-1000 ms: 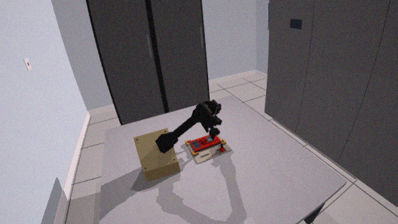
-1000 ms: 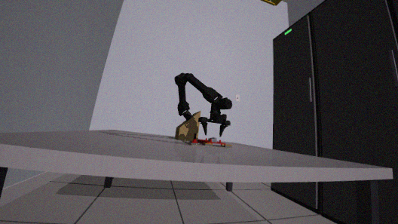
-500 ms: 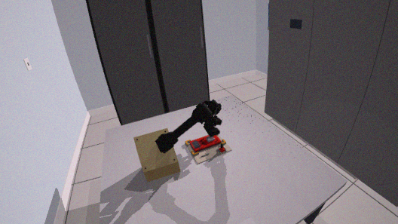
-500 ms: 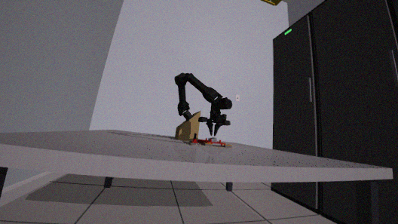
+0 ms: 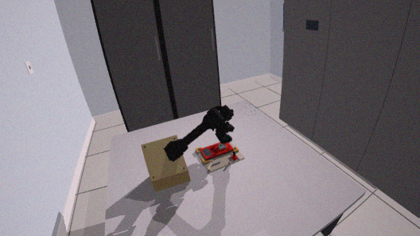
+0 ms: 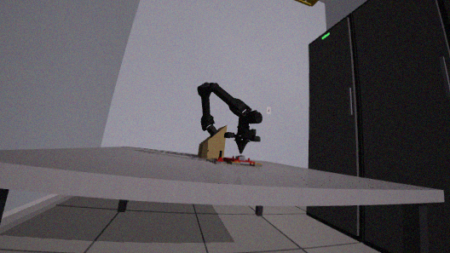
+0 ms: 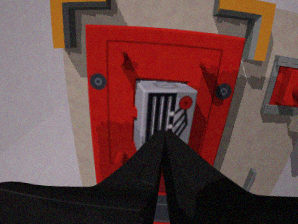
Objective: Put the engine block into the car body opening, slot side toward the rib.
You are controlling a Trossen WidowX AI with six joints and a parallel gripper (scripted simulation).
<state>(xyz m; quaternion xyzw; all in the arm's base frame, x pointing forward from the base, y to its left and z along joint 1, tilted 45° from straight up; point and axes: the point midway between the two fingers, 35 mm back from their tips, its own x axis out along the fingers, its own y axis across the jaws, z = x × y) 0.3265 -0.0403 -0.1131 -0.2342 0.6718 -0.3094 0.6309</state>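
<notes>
Right now my gripper tip is 10 mm to the right of the grey engine block and 30 mm above it.
</notes>
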